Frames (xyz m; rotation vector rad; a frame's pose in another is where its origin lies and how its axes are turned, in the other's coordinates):
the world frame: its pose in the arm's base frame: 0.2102 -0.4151 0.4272 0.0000 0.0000 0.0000
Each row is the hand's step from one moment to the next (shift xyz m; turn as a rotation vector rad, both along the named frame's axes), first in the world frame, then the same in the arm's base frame.
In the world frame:
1: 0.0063 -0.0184 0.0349 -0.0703 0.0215 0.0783
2: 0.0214 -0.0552 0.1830 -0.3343 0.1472 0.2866
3: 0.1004 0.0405 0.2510 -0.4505 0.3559 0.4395
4: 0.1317 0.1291 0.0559 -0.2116 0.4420 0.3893
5: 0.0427 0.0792 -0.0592 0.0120 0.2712 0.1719
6: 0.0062 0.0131 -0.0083 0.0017 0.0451 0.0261
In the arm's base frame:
1: 0.0063 -0.0184 0.0349 -0.0703 0.0215 0.0783
2: 0.0214 -0.0552 0.1830 -0.3343 0.1472 0.2866
3: 0.1004 0.0405 0.2510 -0.4505 0.3559 0.4395
4: 0.1317 0.1291 0.0559 -0.2116 0.4420 0.3893
5: 0.0427 0.0792 -0.0592 0.0120 0.2712 0.1719
6: 0.0062 0.0131 -0.0083 0.0017 0.0451 0.0261

